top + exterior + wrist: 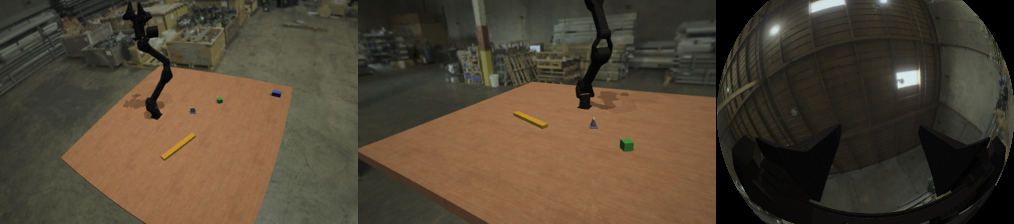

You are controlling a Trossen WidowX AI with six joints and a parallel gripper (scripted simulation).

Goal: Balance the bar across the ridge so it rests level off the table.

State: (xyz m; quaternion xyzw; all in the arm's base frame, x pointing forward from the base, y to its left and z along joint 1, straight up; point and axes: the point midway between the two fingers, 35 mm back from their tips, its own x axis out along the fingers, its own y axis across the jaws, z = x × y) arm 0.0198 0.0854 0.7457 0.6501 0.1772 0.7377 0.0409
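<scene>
Now: the yellow bar 77 cm below my gripper tip, 29 cm ahead of it and 27 cm to the right of it. The rest, counted from my gripper tip: blue block (76 cm below, 73 cm ahead, 40 cm to the left); green cube (76 cm below, 35 cm ahead, 19 cm to the left).
</scene>
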